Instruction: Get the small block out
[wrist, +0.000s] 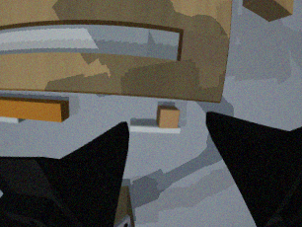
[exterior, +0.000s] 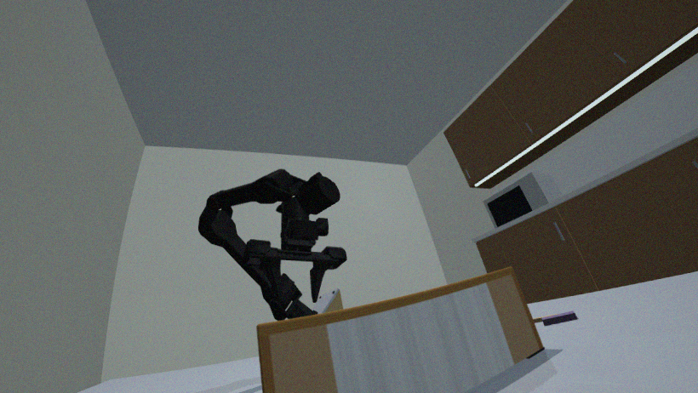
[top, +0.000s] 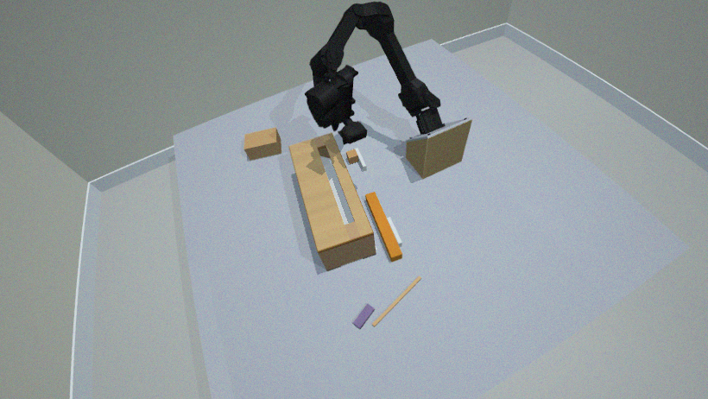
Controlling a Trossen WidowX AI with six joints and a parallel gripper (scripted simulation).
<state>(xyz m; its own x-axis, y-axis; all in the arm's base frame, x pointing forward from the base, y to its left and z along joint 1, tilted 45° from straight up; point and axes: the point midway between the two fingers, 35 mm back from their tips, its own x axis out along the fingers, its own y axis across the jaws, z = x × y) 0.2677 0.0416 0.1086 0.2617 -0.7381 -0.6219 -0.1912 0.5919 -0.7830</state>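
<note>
Now: the small brown block 30 mm behind my gripper tip, 40 mm to the right of it and 140 mm below it. Also, from my gripper tip: purple block: 100 mm ahead, 470 mm to the left, 150 mm below; small tan box: 250 mm ahead, 220 mm to the right, 120 mm below.
</note>
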